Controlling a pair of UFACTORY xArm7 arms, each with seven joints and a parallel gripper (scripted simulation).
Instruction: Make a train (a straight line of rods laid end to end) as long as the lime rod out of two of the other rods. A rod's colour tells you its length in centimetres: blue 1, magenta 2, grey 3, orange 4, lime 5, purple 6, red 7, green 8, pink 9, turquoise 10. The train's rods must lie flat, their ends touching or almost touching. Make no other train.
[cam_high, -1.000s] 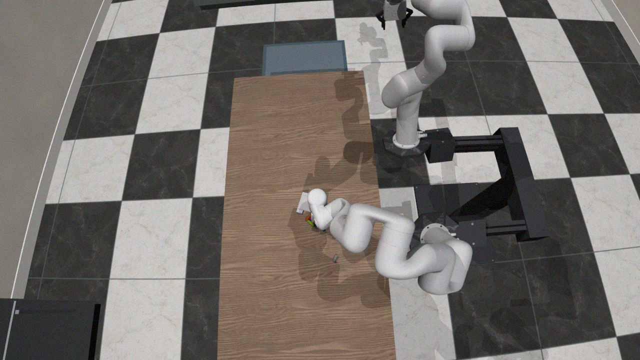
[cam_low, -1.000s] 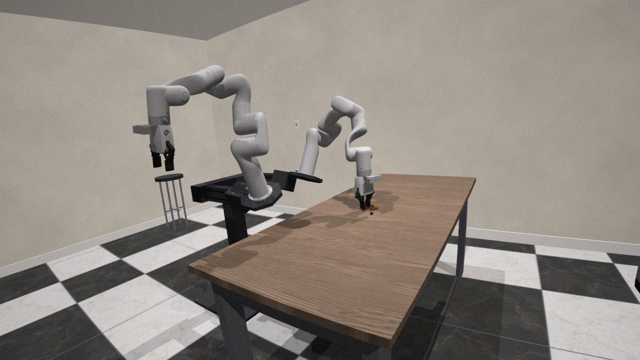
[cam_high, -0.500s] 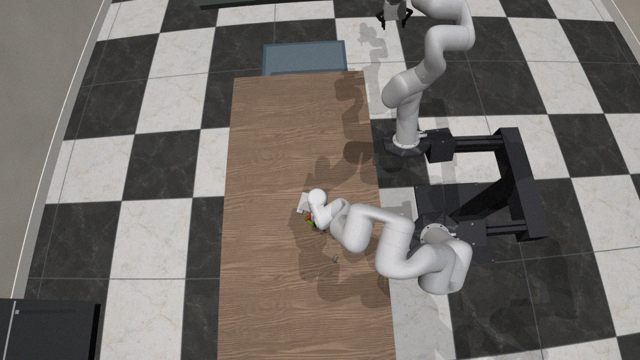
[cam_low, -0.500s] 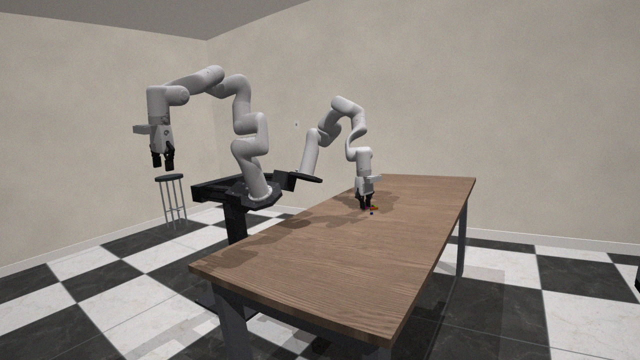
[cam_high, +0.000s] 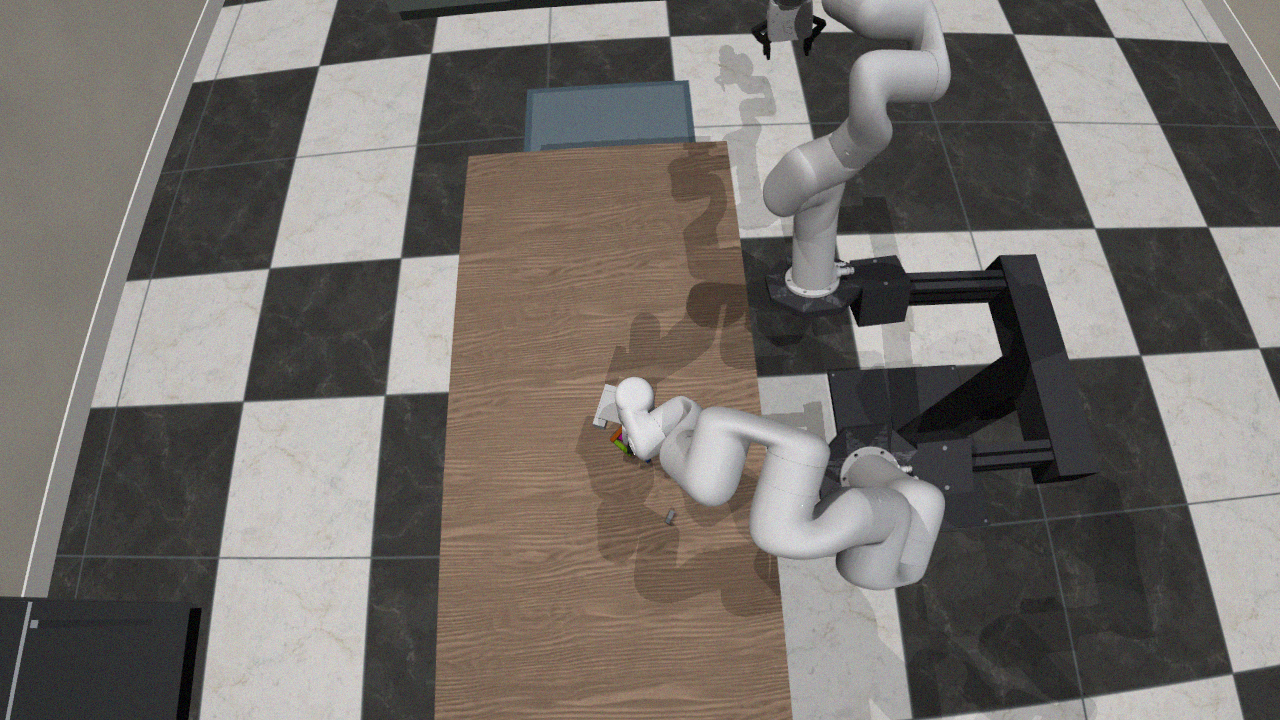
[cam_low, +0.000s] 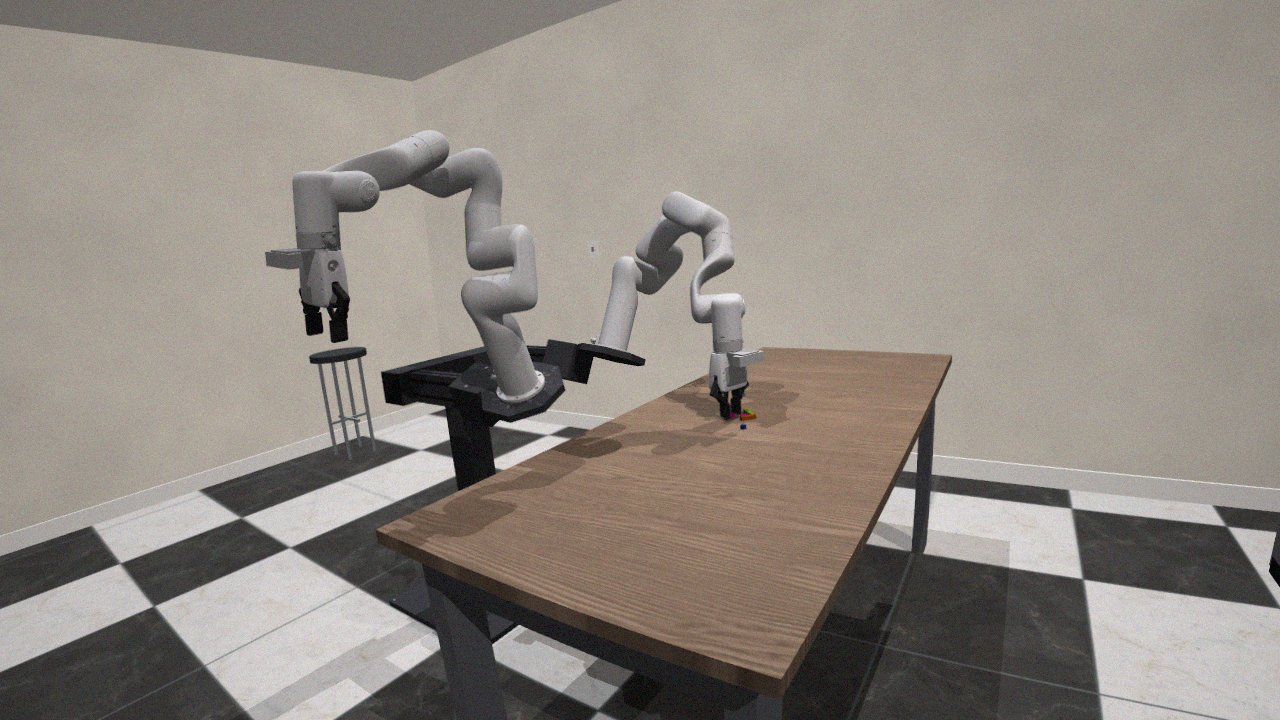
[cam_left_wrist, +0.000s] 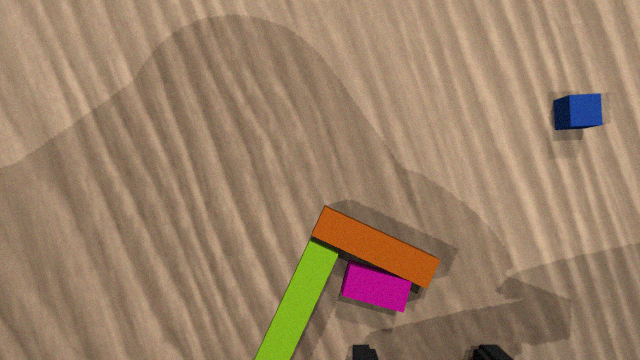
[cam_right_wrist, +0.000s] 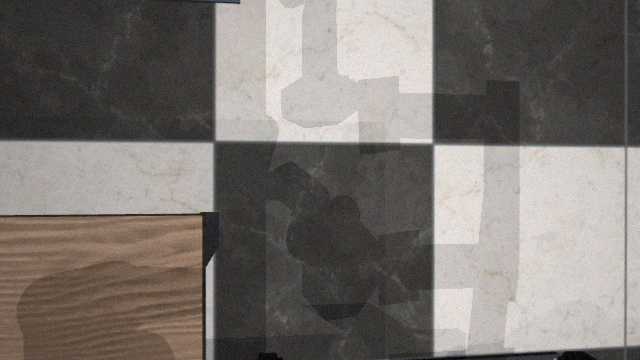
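Right now the lime rod is 40 mm ahead of my left hand, 30 mm to the left of it and 20 mm below it. Round my left hand: orange rod 50 mm ahead, 10 mm to the right, 20 mm below; grey rod 40 mm behind, 200 mm to the left, 20 mm below.
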